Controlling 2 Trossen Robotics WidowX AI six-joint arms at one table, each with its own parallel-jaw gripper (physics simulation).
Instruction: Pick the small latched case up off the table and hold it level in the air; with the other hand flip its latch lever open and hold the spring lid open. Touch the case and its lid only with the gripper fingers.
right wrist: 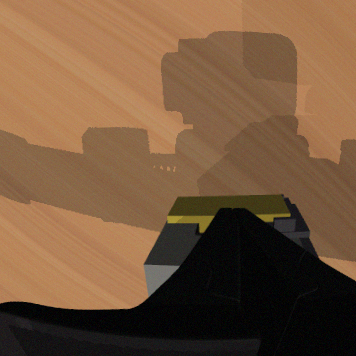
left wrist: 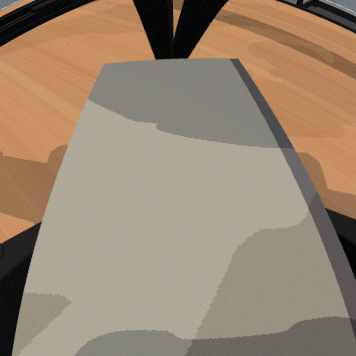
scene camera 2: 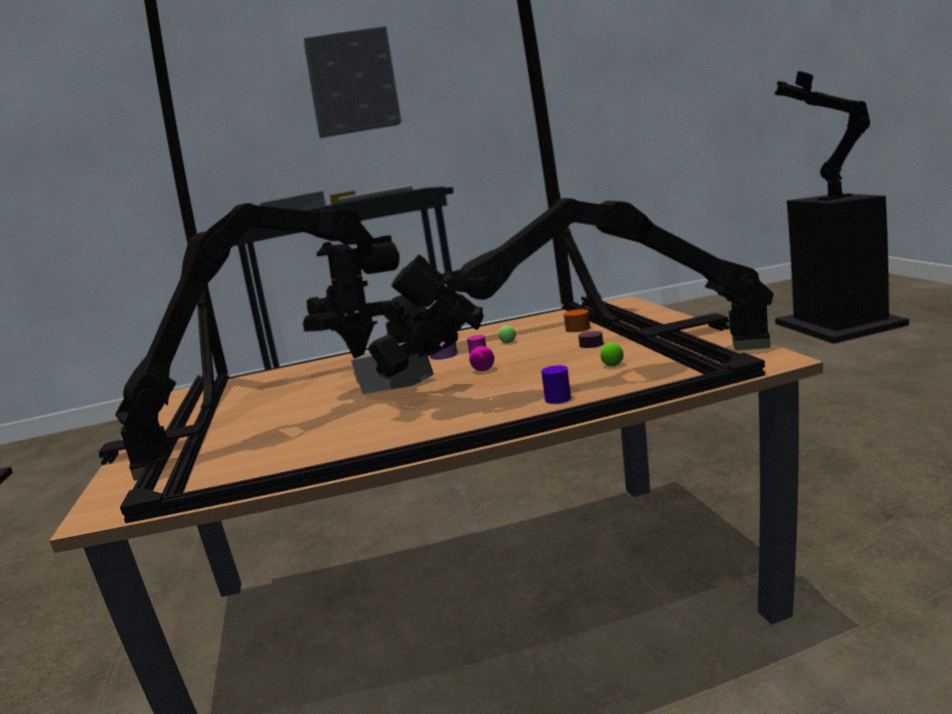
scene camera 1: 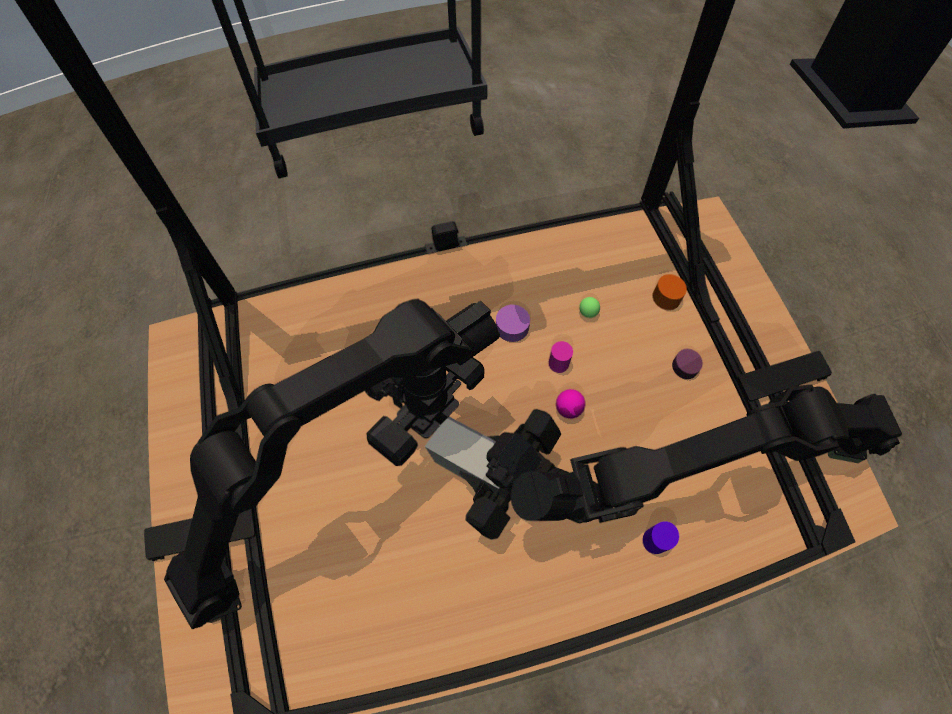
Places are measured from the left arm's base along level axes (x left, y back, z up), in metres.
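Pixels of known places: left gripper, fingertip midpoint: (left wrist: 179, 211) (scene camera 1: 472, 456); right gripper, fingertip midpoint: (right wrist: 230, 219) (left wrist: 169, 70) (scene camera 2: 359, 361) (scene camera 1: 430, 430); left arm's base, origin of the base link: (scene camera 2: 750, 334) (scene camera 1: 849, 440); right arm's base, origin of the base link: (scene camera 2: 149, 458) (scene camera 1: 217, 595).
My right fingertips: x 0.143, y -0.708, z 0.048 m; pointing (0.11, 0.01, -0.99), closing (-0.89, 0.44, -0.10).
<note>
Ahead of a thing's pixels: the offset from my right fingertips to its top centre. Level surfaces: height alone.
The small grey case {dy +0.070, dx +0.025, dz +0.036 m} (scene camera 1: 461, 448) (scene camera 2: 367, 373) (left wrist: 176, 194) (right wrist: 164, 252) hangs a little above the wooden table {dz -0.067 m} (scene camera 1: 403, 624), near its middle. My left gripper (scene camera 1: 493, 469) (scene camera 2: 404, 347) is shut on the case's near end, so the grey lid fills the left wrist view. My right gripper (scene camera 1: 431, 427) (scene camera 2: 356, 346) (right wrist: 230, 219) is shut and empty. It points down at the case's far end, and its tips also show in the left wrist view (left wrist: 171, 53). In the right wrist view the tips sit right at the yellow latch lever {dy +0.008, dx +0.003, dz -0.010 m} (right wrist: 212, 205). The lid looks closed.
On the right half of the table stand a purple cylinder {dy +0.374, dx +0.082, dz -0.016 m} (scene camera 1: 660, 537), a magenta ball {dy +0.203, dx -0.106, dz -0.019 m} (scene camera 1: 570, 403), a magenta cylinder {dy +0.173, dx -0.187, dz -0.020 m} (scene camera 1: 560, 356), a lilac disc {dy +0.081, dx -0.240, dz -0.039 m} (scene camera 1: 513, 322), a green ball {dy +0.210, dx -0.300, dz -0.029 m} (scene camera 1: 590, 306), an orange cylinder {dy +0.354, dx -0.369, dz -0.029 m} (scene camera 1: 669, 291) and a dark purple disc {dy +0.398, dx -0.230, dz -0.044 m} (scene camera 1: 687, 363). Black frame rails (scene camera 1: 544, 648) edge the table.
</note>
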